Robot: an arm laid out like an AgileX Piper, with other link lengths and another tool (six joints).
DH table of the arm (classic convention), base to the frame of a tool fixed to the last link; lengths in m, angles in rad. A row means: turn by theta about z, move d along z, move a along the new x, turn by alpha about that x. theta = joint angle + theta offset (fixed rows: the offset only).
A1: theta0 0; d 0.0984; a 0; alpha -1.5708
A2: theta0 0.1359; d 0; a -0.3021; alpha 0
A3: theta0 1.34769; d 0; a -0.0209; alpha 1.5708
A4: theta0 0; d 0.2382; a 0; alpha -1.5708
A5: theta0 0; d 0; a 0; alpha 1.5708
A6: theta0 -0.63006; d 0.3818; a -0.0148; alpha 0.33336
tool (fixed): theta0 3.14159; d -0.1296; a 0; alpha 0
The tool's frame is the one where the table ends.
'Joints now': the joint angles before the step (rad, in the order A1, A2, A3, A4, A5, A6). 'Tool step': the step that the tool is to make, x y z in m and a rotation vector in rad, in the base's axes. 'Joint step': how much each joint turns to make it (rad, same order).
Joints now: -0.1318, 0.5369, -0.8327, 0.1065, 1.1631, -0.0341
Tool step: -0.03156, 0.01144, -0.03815, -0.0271, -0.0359, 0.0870
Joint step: 0.0655, -0.1898, 0.1677, 0.0000, -0.0131, -0.0332
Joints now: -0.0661, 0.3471, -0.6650, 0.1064, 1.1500, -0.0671
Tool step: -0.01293, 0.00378, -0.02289, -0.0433, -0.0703, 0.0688
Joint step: 0.0354, -0.1453, 0.1129, 0.0011, -0.0347, -0.0561
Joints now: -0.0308, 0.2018, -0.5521, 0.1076, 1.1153, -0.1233
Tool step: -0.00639, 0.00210, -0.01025, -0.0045, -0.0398, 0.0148
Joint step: 0.0042, -0.0870, 0.0504, 0.0072, -0.0020, -0.0126
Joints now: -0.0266, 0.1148, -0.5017, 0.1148, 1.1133, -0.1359
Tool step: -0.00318, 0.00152, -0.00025, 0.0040, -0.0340, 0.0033
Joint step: 0.0000, -0.0506, 0.0124, 0.0059, 0.0044, -0.0001
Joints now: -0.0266, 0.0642, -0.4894, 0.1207, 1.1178, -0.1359
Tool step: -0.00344, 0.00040, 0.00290, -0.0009, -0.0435, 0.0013
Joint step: -0.0001, -0.0535, 0.0020, 0.0009, 0.0081, -0.0001
